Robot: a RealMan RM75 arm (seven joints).
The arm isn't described. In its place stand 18 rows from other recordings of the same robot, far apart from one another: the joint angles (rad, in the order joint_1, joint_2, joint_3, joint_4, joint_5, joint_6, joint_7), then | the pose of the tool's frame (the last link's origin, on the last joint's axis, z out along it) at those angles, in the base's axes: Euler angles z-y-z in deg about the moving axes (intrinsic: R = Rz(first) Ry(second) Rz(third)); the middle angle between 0 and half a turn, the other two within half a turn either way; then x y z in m.
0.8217 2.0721 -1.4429 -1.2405 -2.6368 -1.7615 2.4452 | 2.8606 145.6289 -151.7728 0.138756 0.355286 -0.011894
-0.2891 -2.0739 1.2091 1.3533 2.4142 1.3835 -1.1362 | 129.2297 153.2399 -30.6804 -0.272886 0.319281 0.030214
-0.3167 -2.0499 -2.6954 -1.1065 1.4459 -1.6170 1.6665 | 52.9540 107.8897 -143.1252 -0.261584 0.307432 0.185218
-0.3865 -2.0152 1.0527 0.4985 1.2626 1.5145 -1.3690 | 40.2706 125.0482 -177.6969 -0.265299 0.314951 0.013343
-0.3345 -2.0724 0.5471 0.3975 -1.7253 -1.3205 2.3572 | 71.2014 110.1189 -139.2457 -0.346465 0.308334 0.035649
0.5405 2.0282 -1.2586 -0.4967 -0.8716 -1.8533 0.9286 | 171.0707 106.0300 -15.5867 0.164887 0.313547 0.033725
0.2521 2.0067 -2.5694 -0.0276 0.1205 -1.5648 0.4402 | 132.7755 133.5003 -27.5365 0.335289 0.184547 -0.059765
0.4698 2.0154 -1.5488 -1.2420 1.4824 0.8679 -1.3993 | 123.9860 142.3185 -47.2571 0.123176 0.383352 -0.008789
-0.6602 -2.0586 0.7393 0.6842 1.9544 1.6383 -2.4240 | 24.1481 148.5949 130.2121 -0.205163 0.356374 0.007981
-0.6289 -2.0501 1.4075 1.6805 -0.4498 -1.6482 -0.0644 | 135.3374 142.3626 -106.2732 -0.121238 0.359197 0.049124
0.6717 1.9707 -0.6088 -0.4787 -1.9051 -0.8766 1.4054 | 90.8200 126.5269 -47.8354 0.307069 0.431819 0.055645
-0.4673 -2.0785 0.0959 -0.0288 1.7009 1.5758 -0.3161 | 56.4100 101.0343 -139.5526 -0.282947 0.299311 -0.018835
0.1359 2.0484 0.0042 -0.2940 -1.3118 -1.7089 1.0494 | 102.9945 73.8524 -21.1507 0.398756 0.193299 0.124536
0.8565 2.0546 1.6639 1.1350 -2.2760 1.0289 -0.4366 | 89.2851 153.0322 -54.5810 0.062857 0.426202 -0.032487
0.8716 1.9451 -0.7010 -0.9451 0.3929 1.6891 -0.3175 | 31.8948 157.6711 -66.0305 0.220062 0.405945 0.089802
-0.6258 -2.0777 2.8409 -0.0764 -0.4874 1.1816 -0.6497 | 61.4661 139.3061 -139.9253 -0.293718 0.321312 -0.081230
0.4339 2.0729 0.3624 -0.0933 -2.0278 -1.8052 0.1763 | 127.6154 90.2689 -55.3626 0.292917 0.282868 0.032027
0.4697 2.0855 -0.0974 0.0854 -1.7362 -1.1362 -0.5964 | 102.7134 115.8486 -96.3636 0.325546 0.304182 -0.066825
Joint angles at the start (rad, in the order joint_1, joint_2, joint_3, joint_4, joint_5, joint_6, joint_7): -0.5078 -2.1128 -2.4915 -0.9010 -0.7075 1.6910 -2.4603
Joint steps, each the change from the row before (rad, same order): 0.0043 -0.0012 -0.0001 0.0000 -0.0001 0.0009 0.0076; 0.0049 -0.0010 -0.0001 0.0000 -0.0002 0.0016 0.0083; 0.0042 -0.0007 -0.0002 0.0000 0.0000 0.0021 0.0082; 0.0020 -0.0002 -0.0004 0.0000 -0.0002 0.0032 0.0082; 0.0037 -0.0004 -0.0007 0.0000 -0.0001 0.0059 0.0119; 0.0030 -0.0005 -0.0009 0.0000 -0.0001 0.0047 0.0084; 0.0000 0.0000 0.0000 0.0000 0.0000 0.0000 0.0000; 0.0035 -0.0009 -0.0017 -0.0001 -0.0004 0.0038 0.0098; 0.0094 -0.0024 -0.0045 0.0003 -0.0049 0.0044 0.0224; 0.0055 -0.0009 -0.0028 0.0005 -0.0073 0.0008 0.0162; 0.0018 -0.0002 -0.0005 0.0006 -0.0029 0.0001 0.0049; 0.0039 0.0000 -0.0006 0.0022 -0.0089 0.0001 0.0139; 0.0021 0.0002 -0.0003 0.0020 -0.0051 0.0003 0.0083; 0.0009 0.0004 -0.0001 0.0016 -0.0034 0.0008 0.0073; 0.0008 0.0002 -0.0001 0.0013 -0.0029 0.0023 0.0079; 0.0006 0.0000 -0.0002 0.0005 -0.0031 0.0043 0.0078
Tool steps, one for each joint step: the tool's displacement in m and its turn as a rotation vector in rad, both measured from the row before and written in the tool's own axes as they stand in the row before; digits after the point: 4 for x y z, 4 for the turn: -0.0017 -0.0008 0.0002 -0.0011 -0.0007 0.0031; -0.0019 -0.0009 0.0000 -0.0013 -0.0011 0.0033; -0.0017 -0.0007 0.0000 -0.0014 -0.0014 0.0038; -0.0010 -0.0002 -0.0001 -0.0022 -0.0019 0.0060; -0.0019 -0.0003 -0.0002 -0.0039 -0.0037 0.0078; -0.0015 -0.0002 -0.0001 -0.0034 -0.0027 0.0049; 0.0000 0.0000 0.0000 0.0000 0.0000 0.0000; -0.0016 -0.0003 -0.0001 -0.0034 -0.0011 0.0055; -0.0034 -0.0010 -0.0001 -0.0082 0.0038 0.0110; -0.0014 -0.0004 -0.0003 -0.0064 0.0068 0.0100; -0.0004 -0.0001 0.0000 -0.0024 0.0022 0.0029; -0.0008 0.0000 0.0000 -0.0070 0.0060 0.0096; -0.0005 0.0000 0.0000 -0.0044 0.0030 0.0056; -0.0002 0.0001 0.0000 -0.0033 0.0014 0.0059; -0.0004 0.0003 0.0000 -0.0041 0.0002 0.0067; -0.0004 0.0006 0.0000 -0.0055 -0.0006 0.0073
